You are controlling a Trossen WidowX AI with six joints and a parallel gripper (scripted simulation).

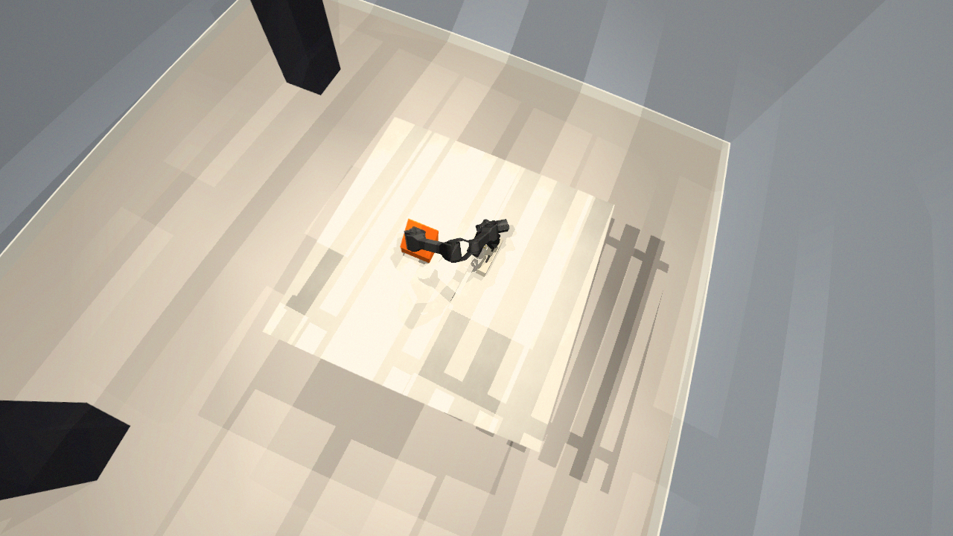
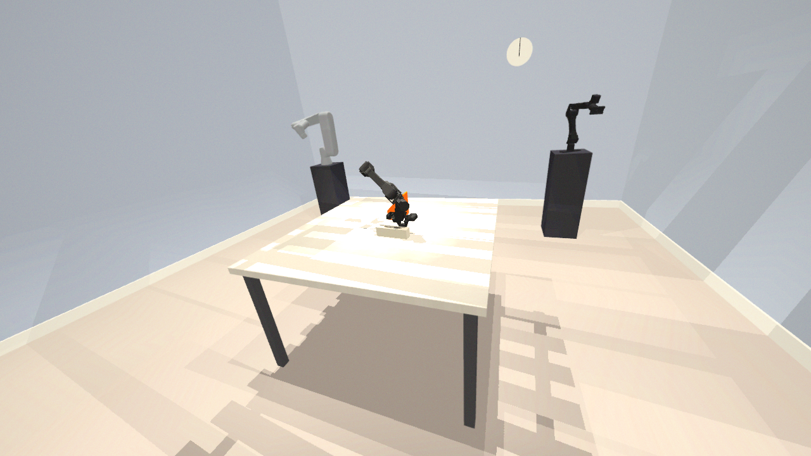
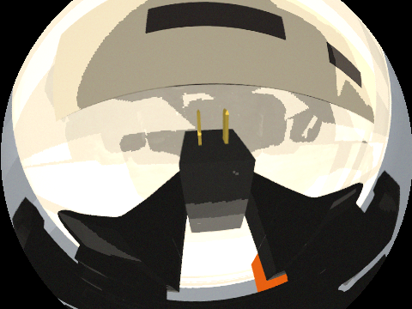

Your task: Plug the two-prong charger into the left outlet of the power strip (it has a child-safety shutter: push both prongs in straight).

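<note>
The black two-prong charger lies 2 cm ahead of my gripper tip and 1 cm above it.
</note>
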